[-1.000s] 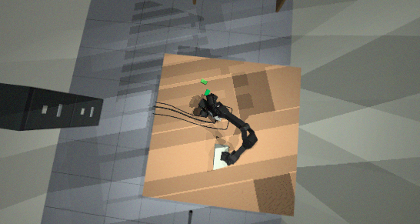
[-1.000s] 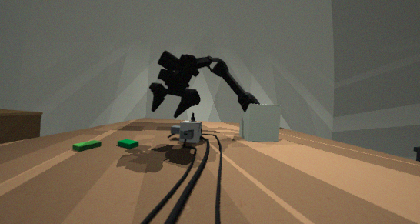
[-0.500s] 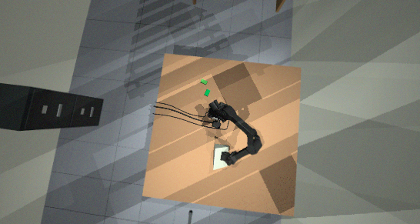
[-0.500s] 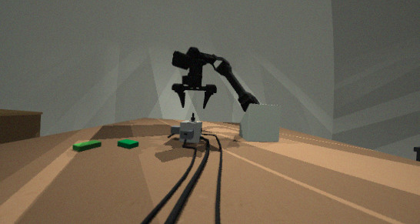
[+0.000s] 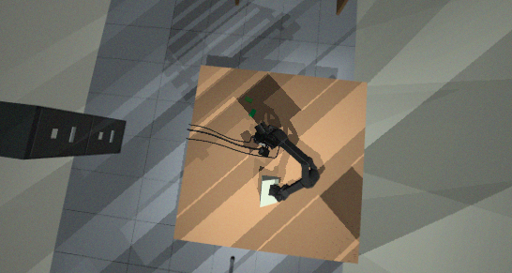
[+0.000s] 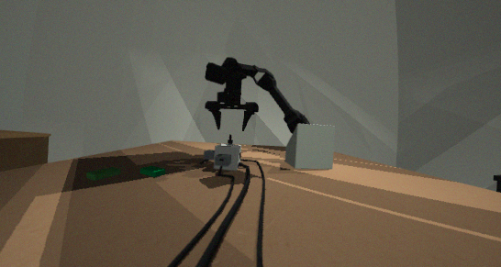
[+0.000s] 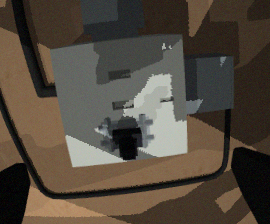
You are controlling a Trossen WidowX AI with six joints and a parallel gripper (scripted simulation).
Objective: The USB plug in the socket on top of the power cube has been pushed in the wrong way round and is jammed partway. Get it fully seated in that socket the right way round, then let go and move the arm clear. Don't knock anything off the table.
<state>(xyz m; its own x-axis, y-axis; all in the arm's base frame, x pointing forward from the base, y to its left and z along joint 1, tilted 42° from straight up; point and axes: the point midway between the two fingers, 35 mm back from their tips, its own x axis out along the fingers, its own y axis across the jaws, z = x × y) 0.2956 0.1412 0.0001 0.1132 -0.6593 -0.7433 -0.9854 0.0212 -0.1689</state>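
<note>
My gripper tip is now 40 mm above the USB plug.
</note>
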